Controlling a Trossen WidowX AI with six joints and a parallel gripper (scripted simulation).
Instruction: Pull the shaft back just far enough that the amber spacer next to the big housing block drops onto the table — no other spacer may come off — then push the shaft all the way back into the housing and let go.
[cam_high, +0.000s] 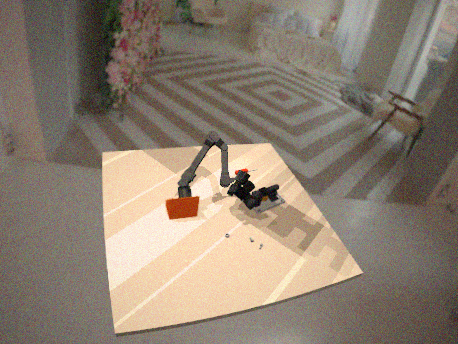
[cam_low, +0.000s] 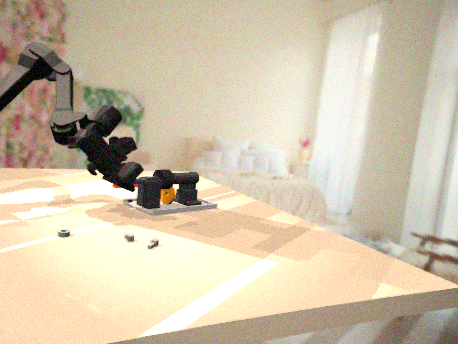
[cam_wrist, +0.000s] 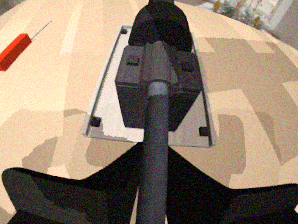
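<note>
Right now my gripper tip is 8 cm short of the dark spacer, 3 cm below it and 2 cm to the right of it. The rest, counted from my gripper tip: grey shaft 3 cm ahead, 3 cm above, 1 cm to the left.
</note>
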